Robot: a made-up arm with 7 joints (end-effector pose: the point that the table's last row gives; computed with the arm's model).
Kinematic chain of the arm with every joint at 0, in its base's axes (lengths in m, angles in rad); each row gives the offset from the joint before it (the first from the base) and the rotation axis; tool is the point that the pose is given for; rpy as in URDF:
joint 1: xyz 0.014 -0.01 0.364 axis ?
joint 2: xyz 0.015 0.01 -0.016 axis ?
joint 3: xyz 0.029 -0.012 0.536 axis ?
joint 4: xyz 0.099 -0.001 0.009 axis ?
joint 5: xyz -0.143 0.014 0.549 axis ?
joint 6: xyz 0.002 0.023 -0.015 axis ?
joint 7: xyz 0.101 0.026 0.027 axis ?
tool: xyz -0.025 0.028 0.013 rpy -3.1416 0 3.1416
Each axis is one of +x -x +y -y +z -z.
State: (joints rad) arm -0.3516 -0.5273 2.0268 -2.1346 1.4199 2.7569 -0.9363
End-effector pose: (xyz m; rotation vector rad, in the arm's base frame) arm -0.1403 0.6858 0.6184 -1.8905 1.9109 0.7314
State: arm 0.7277 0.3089 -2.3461 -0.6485 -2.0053 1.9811 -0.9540
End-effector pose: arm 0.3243 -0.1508 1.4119 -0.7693 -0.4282 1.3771
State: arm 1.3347 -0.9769 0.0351 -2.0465 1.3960 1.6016 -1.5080
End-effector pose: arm 0.0318 0.0688 1.2035 -2.0799 -0.1282 1.6294
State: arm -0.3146 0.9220 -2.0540 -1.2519 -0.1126 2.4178 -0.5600
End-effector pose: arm 0.4678 -0.7139 1.0258 -0.9138 -1.4536 1.8387
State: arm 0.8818 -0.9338 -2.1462 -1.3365 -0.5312 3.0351 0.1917
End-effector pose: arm -0.0541 -0.9261 0.7105 1.4769 1.3469 -0.4945
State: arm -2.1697 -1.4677 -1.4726 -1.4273 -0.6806 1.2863 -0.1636
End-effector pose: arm -0.1520 0.9564 0.5994 2.3041 -0.4693 -0.2401
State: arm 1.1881 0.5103 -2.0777 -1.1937 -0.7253 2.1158 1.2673
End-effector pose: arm 0.6993 0.0746 1.2241 1.3129 0.9084 -0.9953
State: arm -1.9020 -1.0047 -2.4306 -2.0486 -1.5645 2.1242 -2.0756
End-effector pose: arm -0.2973 0.6715 0.1964 1.5101 2.3796 0.5200
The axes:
joint 1: +z
joint 2: +y
joint 3: +z
joint 4: -y
joint 5: +z
joint 6: -y
joint 7: -z

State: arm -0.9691 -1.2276 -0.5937 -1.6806 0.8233 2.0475 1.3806
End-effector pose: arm -0.5936 0.1311 1.2086 1.2289 0.2029 1.4164
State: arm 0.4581 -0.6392 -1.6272 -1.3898 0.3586 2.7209 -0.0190
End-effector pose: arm -0.1523 -0.7368 1.0884 1.3714 0.9851 0.0531
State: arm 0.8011 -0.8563 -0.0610 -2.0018 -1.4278 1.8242 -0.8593
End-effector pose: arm 0.1187 0.1394 1.1392 -1.3415 1.5122 -1.7918
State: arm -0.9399 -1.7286 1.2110 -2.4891 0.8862 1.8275 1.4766
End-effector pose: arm 0.4128 0.5351 0.5795 1.8534 1.4839 -0.1070
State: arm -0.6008 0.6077 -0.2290 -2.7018 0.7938 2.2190 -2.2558
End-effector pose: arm 0.3531 -0.4420 0.1227 -0.7397 2.5672 1.3623
